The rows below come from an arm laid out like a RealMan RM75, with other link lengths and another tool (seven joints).
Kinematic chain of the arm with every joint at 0, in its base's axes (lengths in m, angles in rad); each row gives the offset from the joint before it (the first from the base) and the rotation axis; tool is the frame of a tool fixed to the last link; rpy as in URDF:
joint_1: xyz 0 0 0.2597 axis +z
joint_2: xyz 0 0 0 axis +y
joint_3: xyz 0 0 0.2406 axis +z
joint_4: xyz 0 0 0 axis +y
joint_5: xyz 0 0 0.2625 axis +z
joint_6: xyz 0 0 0 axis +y
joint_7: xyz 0 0 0.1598 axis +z
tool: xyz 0.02 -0.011 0.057 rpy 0 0.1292 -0.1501
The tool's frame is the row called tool.
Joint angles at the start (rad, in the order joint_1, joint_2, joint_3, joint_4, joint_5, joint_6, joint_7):
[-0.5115 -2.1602 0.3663 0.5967 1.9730 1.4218 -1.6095]
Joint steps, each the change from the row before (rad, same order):
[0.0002 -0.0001 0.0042 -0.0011 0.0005 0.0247 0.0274]
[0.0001 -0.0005 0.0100 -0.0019 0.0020 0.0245 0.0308]
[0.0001 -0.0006 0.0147 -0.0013 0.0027 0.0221 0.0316]
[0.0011 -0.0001 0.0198 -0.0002 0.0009 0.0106 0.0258]
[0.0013 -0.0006 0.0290 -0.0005 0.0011 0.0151 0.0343]
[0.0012 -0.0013 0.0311 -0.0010 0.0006 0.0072 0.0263]
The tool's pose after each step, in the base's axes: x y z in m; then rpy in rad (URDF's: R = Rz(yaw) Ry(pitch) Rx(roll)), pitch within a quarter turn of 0, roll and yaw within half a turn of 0. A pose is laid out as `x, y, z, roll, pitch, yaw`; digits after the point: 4 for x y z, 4 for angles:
-0.2837, 0.4252, -0.0057, 3.0187, -0.9888, 1.1570
-0.2775, 0.4211, -0.0089, 3.0302, -0.9777, 1.1038
-0.2713, 0.4169, -0.0129, 3.0444, -0.9630, 1.0469
-0.2670, 0.4139, -0.0169, 3.0635, -0.9468, 0.9961
-0.2609, 0.4094, -0.0229, 3.0821, -0.9231, 0.9318
-0.2559, 0.4055, -0.0296, 3.0939, -0.8983, 0.8829

